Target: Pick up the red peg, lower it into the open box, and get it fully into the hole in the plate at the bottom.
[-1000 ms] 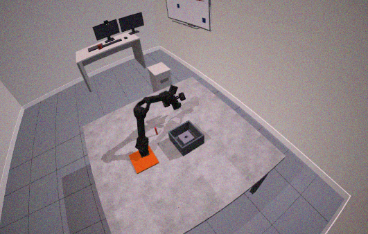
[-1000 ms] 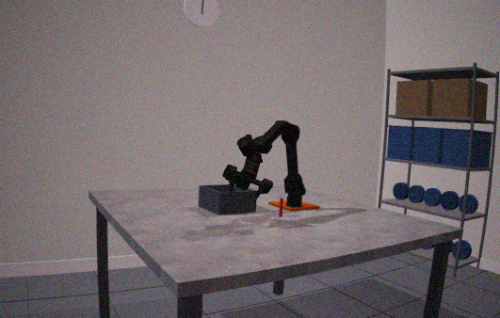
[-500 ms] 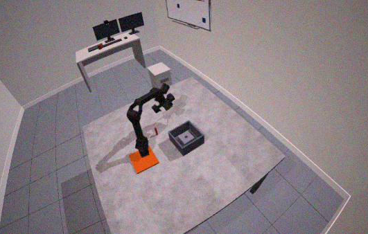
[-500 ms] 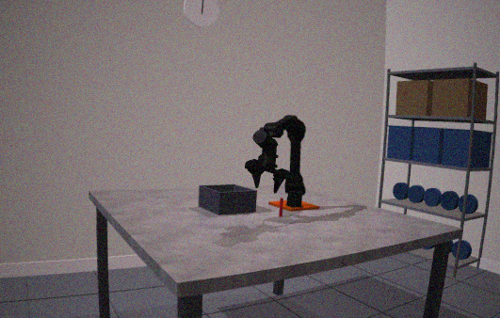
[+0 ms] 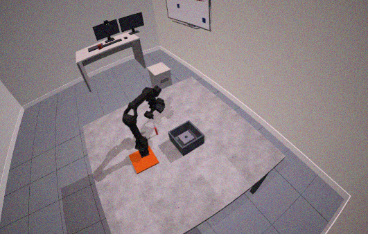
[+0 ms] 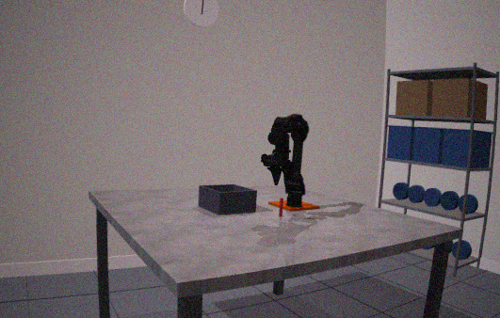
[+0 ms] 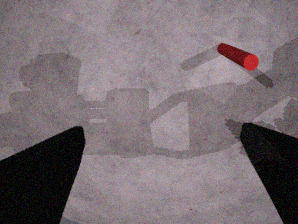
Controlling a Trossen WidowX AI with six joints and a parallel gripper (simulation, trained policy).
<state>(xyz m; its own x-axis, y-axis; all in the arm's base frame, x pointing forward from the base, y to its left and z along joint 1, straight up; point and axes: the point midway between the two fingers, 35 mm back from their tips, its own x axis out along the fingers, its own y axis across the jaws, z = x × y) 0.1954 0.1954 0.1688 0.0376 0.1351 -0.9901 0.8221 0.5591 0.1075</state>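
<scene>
The red peg lies 11 cm below my gripper tip, 6 cm to the right of it and 4 cm behind it. The rest, counted from my gripper tip: grey box (24 cm to the right, 13 cm ahead, 12 cm below).
</scene>
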